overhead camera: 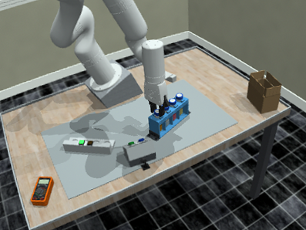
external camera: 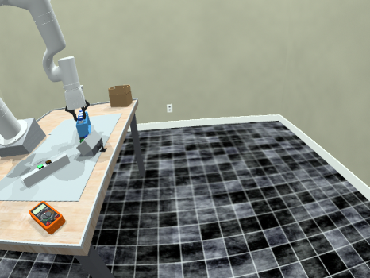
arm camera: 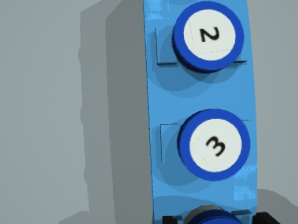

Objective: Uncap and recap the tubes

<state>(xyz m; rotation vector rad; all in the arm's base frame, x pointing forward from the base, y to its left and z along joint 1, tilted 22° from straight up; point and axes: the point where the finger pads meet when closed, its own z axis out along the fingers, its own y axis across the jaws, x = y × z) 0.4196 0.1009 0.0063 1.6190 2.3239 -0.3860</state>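
Now: hand 1 cm above the blue-and-white cap. The rest, counted from my hand: green key 7 cm ahead, 16 cm to the right, 6 cm below; then blue key 7 cm ahead, 12 cm to the right, 6 cm below; then key housing 9 cm ahead, 14 cm to the right, 8 cm below.
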